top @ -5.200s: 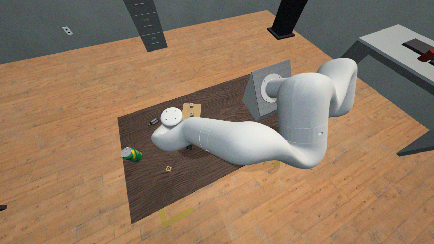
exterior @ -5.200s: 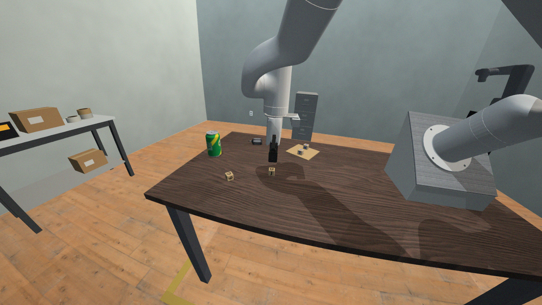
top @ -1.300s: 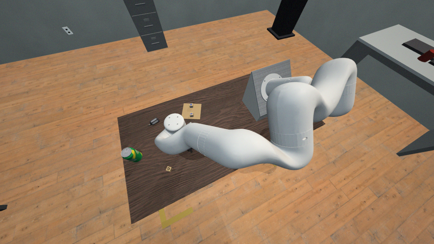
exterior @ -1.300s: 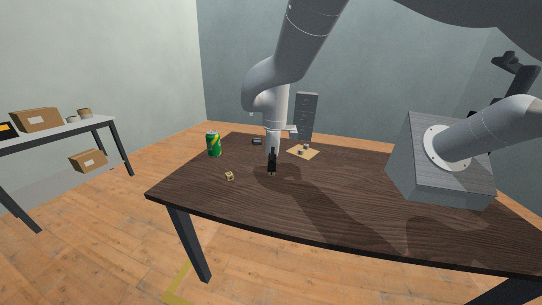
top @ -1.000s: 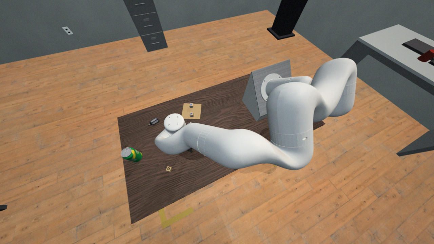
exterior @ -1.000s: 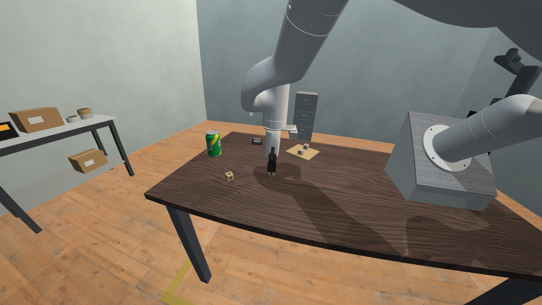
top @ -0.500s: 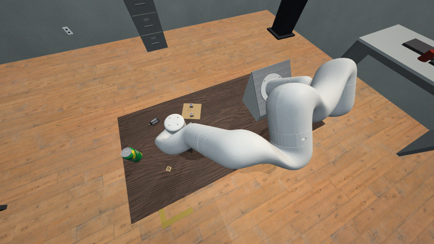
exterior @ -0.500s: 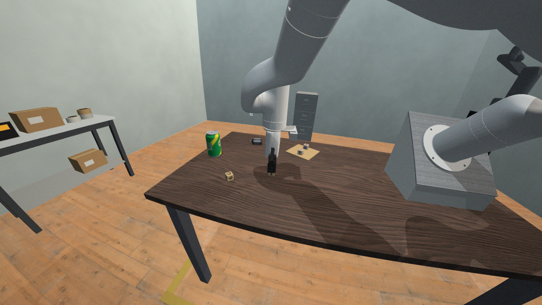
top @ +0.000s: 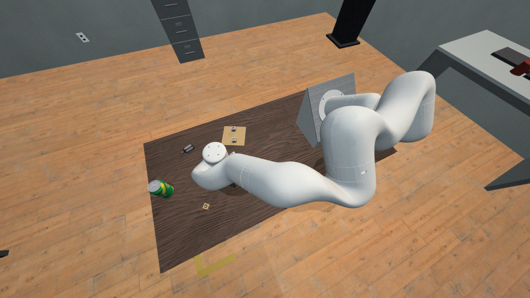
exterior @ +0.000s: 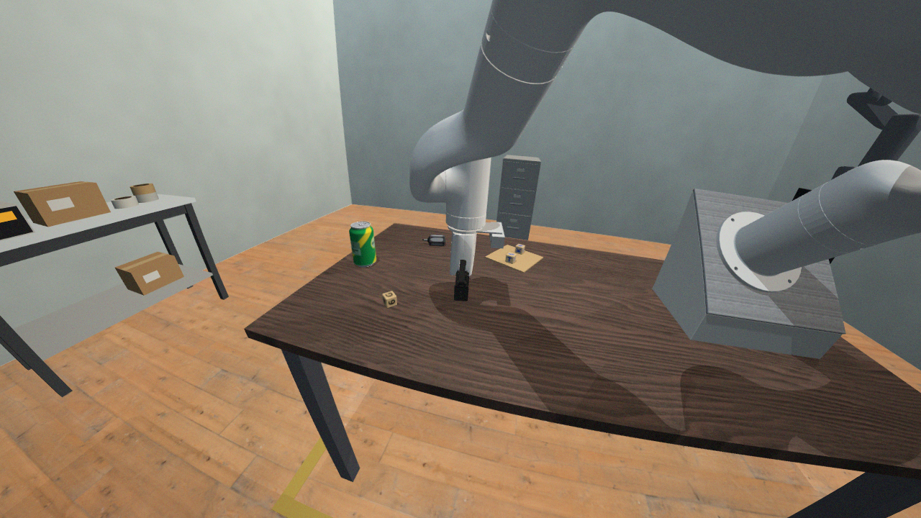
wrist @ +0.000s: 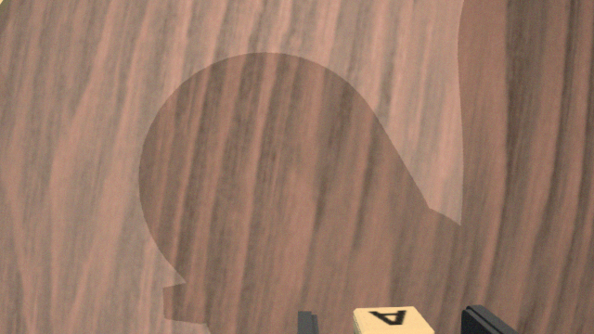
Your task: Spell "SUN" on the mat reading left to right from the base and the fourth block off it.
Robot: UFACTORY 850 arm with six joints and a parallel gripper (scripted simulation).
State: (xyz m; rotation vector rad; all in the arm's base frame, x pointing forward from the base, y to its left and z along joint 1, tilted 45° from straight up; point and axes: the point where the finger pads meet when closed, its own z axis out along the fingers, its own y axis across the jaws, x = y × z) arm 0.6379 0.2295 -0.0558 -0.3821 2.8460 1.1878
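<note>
Right now the u block is 10 mm below my hand. The rest, counted from my hand: s block (90 mm behind, 230 mm to the right, 10 mm below); tan mat (100 mm behind, 270 mm to the right, 30 mm below); g block (140 mm ahead, 90 mm to the left, 10 mm below).
</note>
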